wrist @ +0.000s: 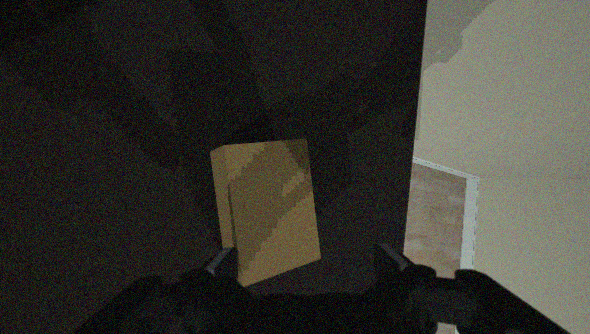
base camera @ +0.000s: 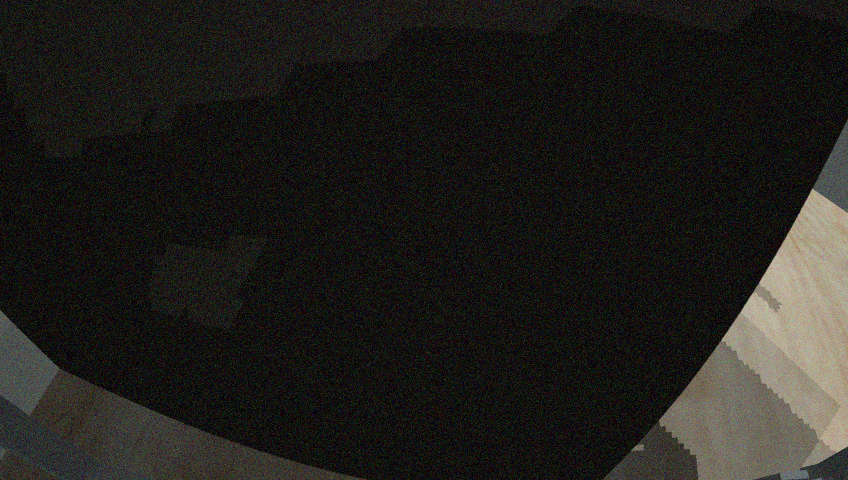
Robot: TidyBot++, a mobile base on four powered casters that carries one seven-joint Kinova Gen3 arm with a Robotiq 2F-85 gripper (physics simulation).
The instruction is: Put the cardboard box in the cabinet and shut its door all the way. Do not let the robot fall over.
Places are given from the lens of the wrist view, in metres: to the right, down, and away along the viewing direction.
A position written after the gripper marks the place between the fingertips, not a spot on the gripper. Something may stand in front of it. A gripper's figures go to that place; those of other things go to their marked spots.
gripper (wrist: 305,260): 0.01, 0.06, 0.15
cardboard box (wrist: 264,194): -0.02, 0.02, 0.16
dark cabinet (wrist: 115,115): -0.12, -0.04, 0.17
The marked spots on the dark cabinet and the cardboard box are 0.11 m apart.
